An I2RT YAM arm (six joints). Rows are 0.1 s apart.
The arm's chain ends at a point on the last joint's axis. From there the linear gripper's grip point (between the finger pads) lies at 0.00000 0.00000 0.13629 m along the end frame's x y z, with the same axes.
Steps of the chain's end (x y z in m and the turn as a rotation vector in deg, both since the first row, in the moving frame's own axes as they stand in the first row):
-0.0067 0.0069 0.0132 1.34 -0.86 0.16
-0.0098 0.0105 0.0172 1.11 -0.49 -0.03
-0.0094 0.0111 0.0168 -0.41 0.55 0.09
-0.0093 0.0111 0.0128 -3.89 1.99 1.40
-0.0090 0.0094 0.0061 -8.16 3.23 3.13
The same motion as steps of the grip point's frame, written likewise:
-0.0087 0.0037 0.0131 1.34 -0.86 0.16
-0.0110 0.0079 0.0172 1.11 -0.49 -0.03
-0.0081 0.0121 0.0168 -0.41 0.55 0.09
-0.0047 0.0204 0.0124 -3.89 1.99 1.40
-0.0019 0.0289 0.0045 -8.16 3.23 3.13

